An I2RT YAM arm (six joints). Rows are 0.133 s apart.
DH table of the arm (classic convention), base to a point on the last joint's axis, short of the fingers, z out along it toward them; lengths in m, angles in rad. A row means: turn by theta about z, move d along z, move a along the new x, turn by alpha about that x. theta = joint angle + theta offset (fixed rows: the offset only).
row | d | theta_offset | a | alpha
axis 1 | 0.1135 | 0 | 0.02 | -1.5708
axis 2 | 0 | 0 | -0.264 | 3.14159
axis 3 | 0 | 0.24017 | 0.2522 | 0
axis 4 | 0 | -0.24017 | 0.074 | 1.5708
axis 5 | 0 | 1.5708 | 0 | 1.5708
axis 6 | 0.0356 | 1.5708 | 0 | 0
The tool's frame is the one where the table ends.
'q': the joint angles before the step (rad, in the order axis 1, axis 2, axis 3, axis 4, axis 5, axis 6). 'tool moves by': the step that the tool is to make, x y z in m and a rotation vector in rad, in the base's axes. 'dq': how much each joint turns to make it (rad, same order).
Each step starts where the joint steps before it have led.
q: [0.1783 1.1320 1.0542 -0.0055 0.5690 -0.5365]
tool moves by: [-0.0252 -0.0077 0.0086 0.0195 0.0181 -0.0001]
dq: [-0.0155 -0.0904 0.0011 -0.1191 -0.0175 0.0244]
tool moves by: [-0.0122 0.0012 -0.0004 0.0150 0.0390 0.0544]
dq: [0.0074 -0.0417 -0.0001 -0.0862 -0.0494 0.0171]
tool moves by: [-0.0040 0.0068 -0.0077 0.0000 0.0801 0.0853]
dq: [0.0246 -0.0083 0.0000 -0.0882 -0.0624 0.0028]
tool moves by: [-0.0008 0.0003 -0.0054 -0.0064 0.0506 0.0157]
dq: [-0.0004 0.0014 0.0000 -0.0491 -0.0164 -0.0008]
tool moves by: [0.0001 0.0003 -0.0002 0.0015 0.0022 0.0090]
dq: [-0.0001 0.0003 0.0001 -0.0013 -0.0093 -0.0008]
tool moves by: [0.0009 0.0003 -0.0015 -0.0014 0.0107 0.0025]
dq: [0.0002 0.0042 0.0001 -0.0066 -0.0024 0.0000]
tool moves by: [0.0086 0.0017 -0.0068 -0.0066 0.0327 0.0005]
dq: [0.0000 0.0335 0.0001 0.0002 -0.0005 -0.0003]
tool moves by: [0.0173 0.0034 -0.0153 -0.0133 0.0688 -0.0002]
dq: [0.0000 0.0704 0.0000 0.0003 0.0001 0.0003]
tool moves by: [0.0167 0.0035 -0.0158 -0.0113 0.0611 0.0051]
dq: [0.0002 0.0706 -0.0003 0.0094 -0.0048 -0.0015]
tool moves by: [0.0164 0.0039 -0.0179 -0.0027 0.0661 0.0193]
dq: [-0.0002 0.0741 0.0002 0.0086 -0.0220 -0.0004]
